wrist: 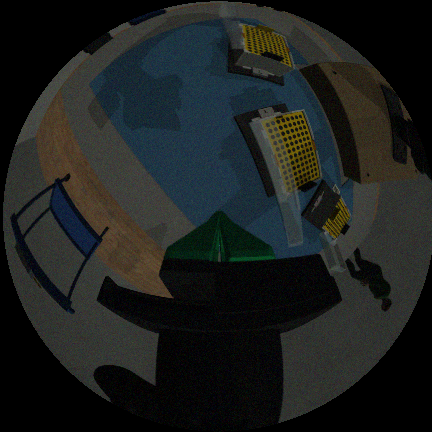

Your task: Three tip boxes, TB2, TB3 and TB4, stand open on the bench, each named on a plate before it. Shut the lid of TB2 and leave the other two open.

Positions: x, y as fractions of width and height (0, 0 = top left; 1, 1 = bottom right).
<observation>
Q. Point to a blue mat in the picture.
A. At 0.39, 0.23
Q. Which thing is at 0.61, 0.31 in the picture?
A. A clear lid.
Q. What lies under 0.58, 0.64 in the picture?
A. My gripper.
</observation>
